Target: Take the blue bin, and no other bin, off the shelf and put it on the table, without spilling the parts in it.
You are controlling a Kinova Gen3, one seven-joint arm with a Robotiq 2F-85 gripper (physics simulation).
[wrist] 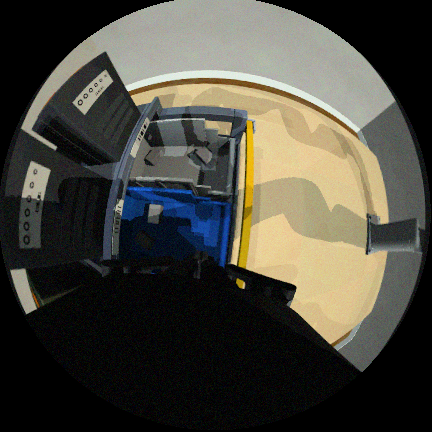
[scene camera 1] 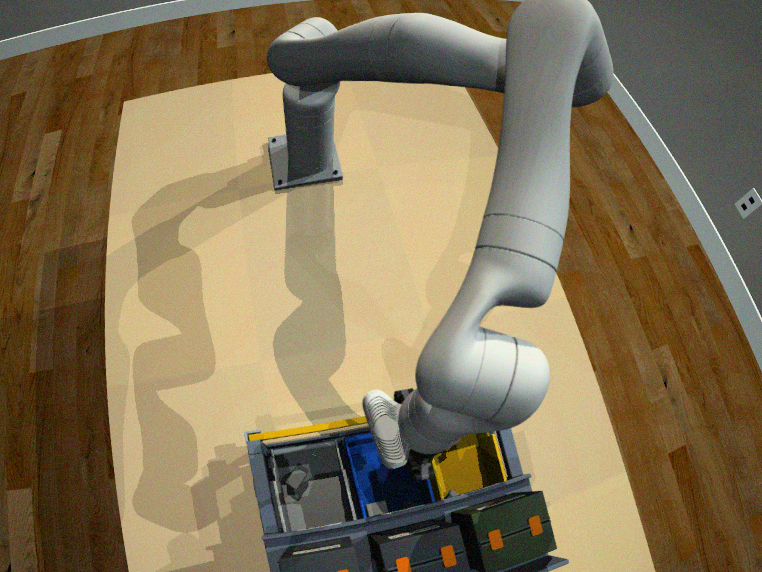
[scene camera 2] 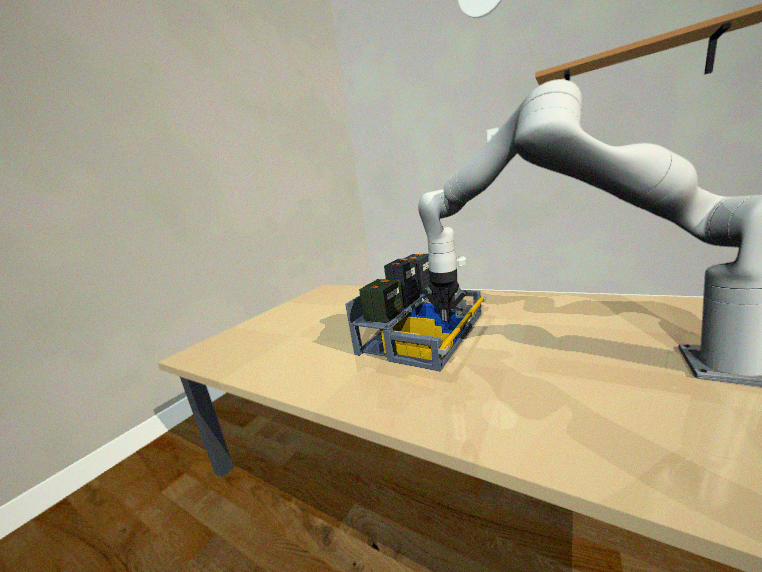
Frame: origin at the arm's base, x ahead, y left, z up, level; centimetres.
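Seen in the pictures: gripper, fingertip midpoint: (wrist: pixel 200 258) (scene camera 2: pixel 446 319); arm's base at its link origin: (wrist: pixel 374 237) (scene camera 1: pixel 310 156) (scene camera 2: pixel 733 363).
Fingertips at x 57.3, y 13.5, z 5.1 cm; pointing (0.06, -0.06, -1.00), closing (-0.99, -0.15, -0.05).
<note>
Pixels of each thing's middle, then the offset from my fingertips to it. Level surfaces: height alone.
- blue bin at the middle of its body: (wrist: pixel 166 231) (scene camera 1: pixel 389 484) (scene camera 2: pixel 432 321) dx +5.7, dy -1.5, dz -2.1 cm
- grey bin at the middle of its body: (scene camera 1: pixel 315 499) (wrist: pixel 178 157) (scene camera 2: pixel 445 308) dx +7.6, dy -12.6, dz -2.1 cm
- yellow bar at the middle of its body: (wrist: pixel 243 241) (scene camera 1: pixel 375 417) (scene camera 2: pixel 465 319) dx -4.5, dy -3.3, dz -0.5 cm
- wooden table at its surface level: dz -6.5 cm
The blue bin (scene camera 1: pixel 362 460) (scene camera 2: pixel 430 311) (wrist: pixel 173 225) sits in the middle slot of the low grey shelf (scene camera 1: pixel 256 482) (scene camera 2: pixel 355 335) (wrist: pixel 193 112), between a grey bin (scene camera 1: pixel 316 488) (wrist: pixel 181 157) and a yellow bin (scene camera 1: pixel 464 468) (scene camera 2: pixel 415 335). Small grey parts (wrist: pixel 154 212) lie in the blue bin. My gripper (scene camera 2: pixel 446 313) (wrist: pixel 200 258) points down into the shelf at the blue bin's edge on the yellow bin's side. Its fingers are shut with nothing between them. In scene camera 1 the wrist hides the fingers.
A yellow bar (scene camera 1: pixel 305 428) (scene camera 2: pixel 464 326) (wrist: pixel 250 181) runs along the shelf's front edge. Dark cases (scene camera 1: pixel 509 524) (scene camera 2: pixel 381 300) (wrist: pixel 88 104) stand on the raised tier behind the bins. The shelf stands on the wooden table (scene camera 1: pixel 209 227) (scene camera 2: pixel 492 409). The arm's base (scene camera 1: pixel 305 165) (wrist: pixel 393 235) is bolted at the far end.
</note>
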